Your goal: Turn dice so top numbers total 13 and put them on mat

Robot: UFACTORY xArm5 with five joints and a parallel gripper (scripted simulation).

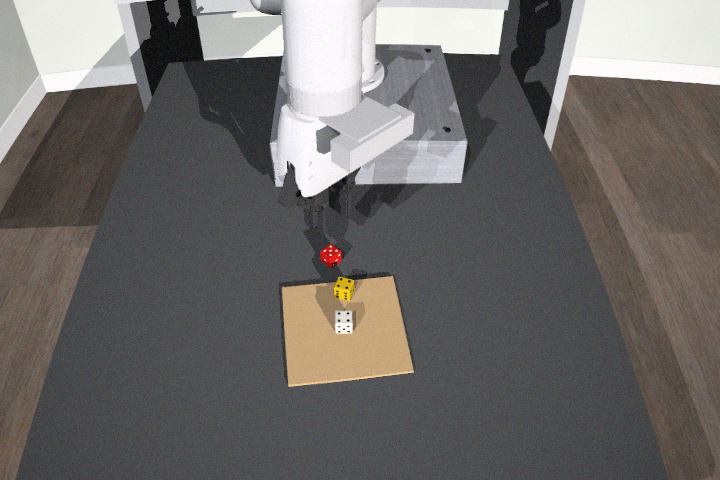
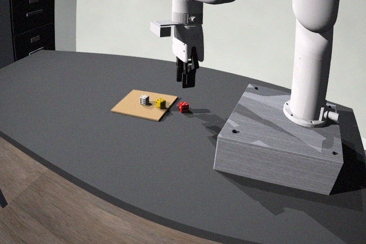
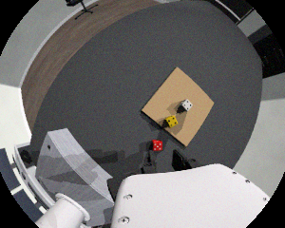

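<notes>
My hand is 8 cm above the red die. Round my hand: yellow die 8 cm below, 5 cm ahead, 3 cm to the left; tan mat 10 cm ahead, 9 cm below, 4 cm to the left; white die 10 cm ahead, 8 cm below, 4 cm to the left.
</notes>
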